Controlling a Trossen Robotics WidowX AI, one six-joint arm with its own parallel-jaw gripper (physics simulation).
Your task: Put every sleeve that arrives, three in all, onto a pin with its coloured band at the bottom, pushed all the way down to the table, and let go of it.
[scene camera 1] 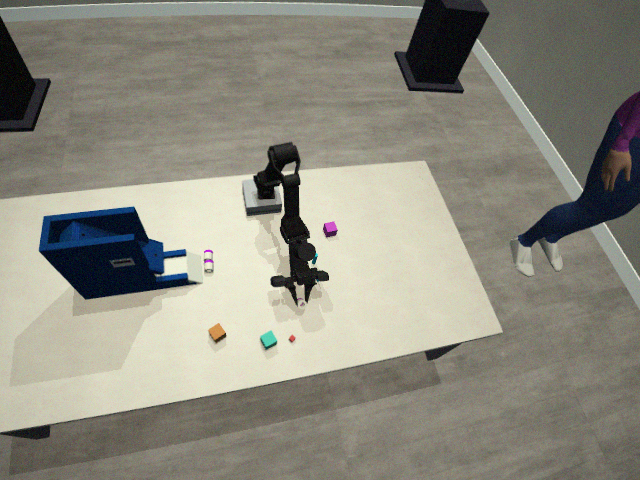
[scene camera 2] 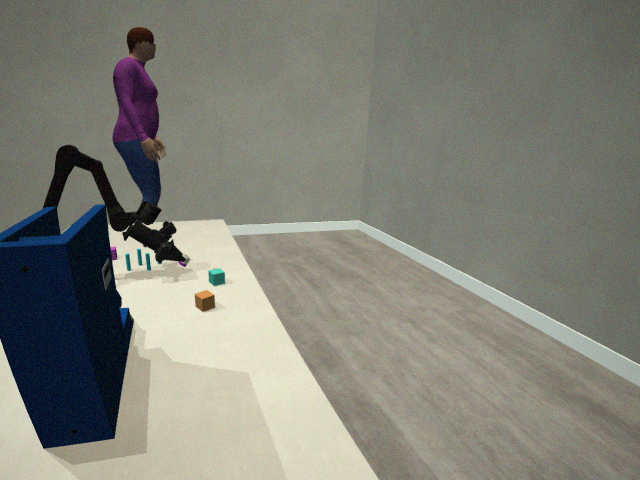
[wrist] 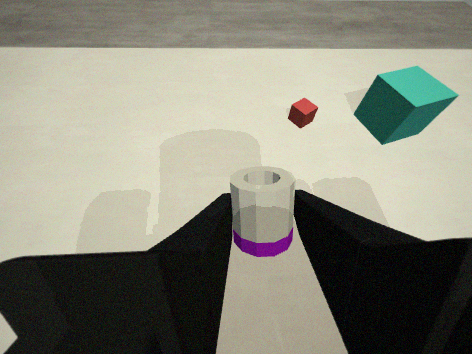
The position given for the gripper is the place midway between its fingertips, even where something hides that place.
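Note:
In the wrist view, a teal cube [wrist: 399,104] rests on the table, and the gripper [wrist: 261,200] can be seen as well. Scene camera 1 shows the gripper [scene camera 1: 301,304], and so does scene camera 2, with the gripper [scene camera 2: 185,259] in its frame.

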